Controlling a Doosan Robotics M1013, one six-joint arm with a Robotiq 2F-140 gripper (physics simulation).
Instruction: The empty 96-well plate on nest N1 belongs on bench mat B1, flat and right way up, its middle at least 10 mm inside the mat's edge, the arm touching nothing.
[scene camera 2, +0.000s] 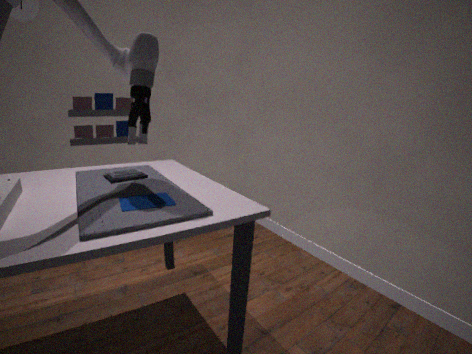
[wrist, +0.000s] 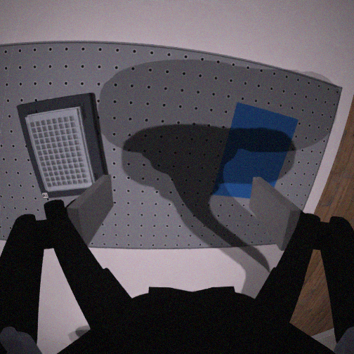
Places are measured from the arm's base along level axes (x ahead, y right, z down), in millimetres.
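Pixels of known places: gripper, fingertip midpoint: (scene camera 2: 136, 144).
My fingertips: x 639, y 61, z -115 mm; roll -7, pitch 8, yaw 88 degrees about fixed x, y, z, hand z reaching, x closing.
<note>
For each thing: its middle in the pictures, then the offset to it from my fingertips. "pt": a spot on its surface instead. Level surfaces: height alone.
- 96-well plate at the middle of its body: (scene camera 2: 125, 173) dx -8, dy -166, dz +147 mm
- dark nest N1 at a spot on its surface: (scene camera 2: 111, 179) pt dx -80, dy -115, dz +154 mm
- blue bench mat B1 at its surface level: dz +164 mm
- grey perforated board at its surface level: dz +166 mm
- white table at its surface level: dz +179 mm
The 96-well plate (scene camera 2: 126, 173) (wrist: 60, 150) is light grey with small square wells and sits flat in the dark nest N1 (scene camera 2: 111, 179) (wrist: 100, 145). The blue bench mat B1 (scene camera 2: 142, 202) (wrist: 260, 125) lies flat on the pegboard, apart from the nest, partly under the arm's shadow. My gripper (scene camera 2: 137, 139) (wrist: 181, 191) is open with nothing between its fingers. It hangs high above the pegboard. In the wrist view its left fingertip shows near the nest's lower right corner and its right fingertip overlaps the mat's lower edge.
The grey perforated board (scene camera 2: 100, 220) (wrist: 165, 220) carries the nest and the mat on a white table (scene camera 2: 210, 187) (wrist: 200, 25). A white block (scene camera 2: 9, 192) stands at the table's left. Two wall shelves (scene camera 2: 95, 113) with red and blue boxes are behind the gripper.
</note>
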